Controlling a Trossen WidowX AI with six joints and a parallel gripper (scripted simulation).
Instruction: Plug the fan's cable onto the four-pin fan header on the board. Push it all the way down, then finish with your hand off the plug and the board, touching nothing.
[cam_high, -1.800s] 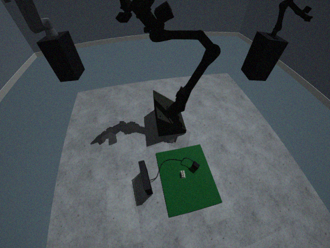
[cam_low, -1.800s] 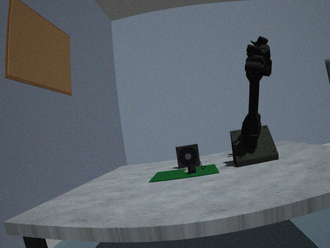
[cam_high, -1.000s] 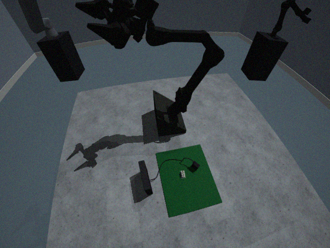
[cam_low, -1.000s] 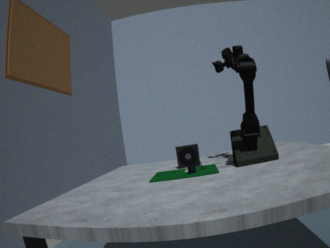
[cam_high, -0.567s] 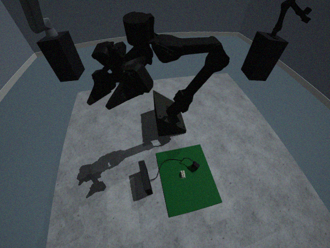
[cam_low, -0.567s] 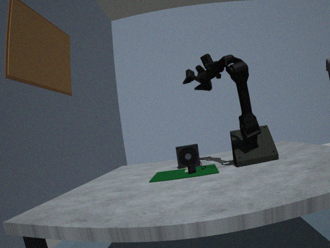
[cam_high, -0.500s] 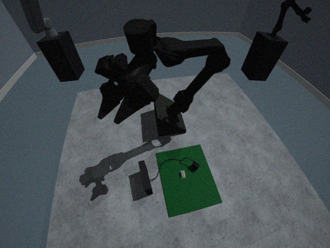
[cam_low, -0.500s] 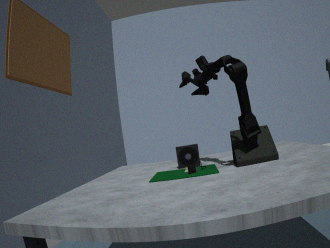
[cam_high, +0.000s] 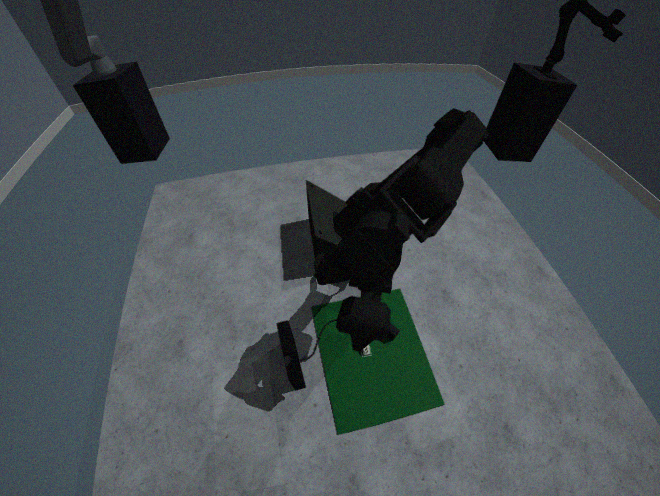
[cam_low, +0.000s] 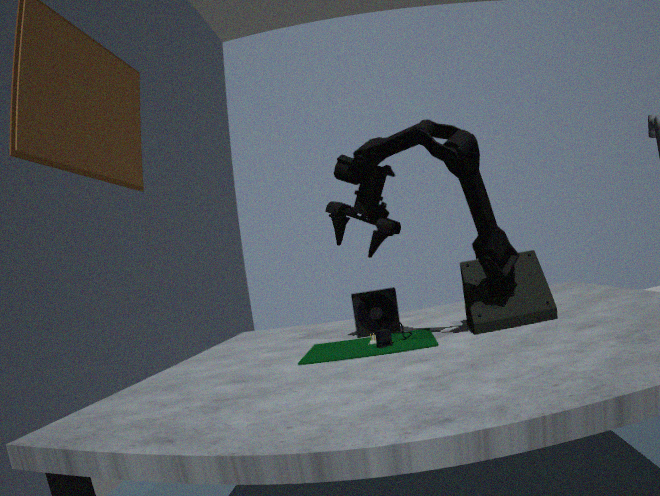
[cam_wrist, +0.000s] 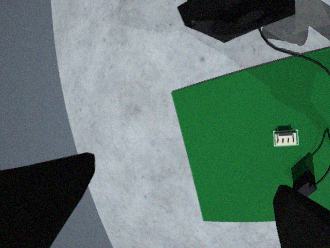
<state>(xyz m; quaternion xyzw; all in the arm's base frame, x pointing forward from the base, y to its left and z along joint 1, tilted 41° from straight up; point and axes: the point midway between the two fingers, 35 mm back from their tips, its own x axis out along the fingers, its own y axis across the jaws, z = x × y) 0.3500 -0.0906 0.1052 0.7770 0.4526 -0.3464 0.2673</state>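
Now: gripper tip 60 mm past the dark fan plug, 100 mm to the right of it and 210 mm above it. Round my gripper tip: four-pin header (30 mm behind, 40 mm to the left, 230 mm below); then green board (20 mm behind, 60 mm to the left, 240 mm below); then dark fan (10 mm behind, 120 mm to the right, 170 mm below).
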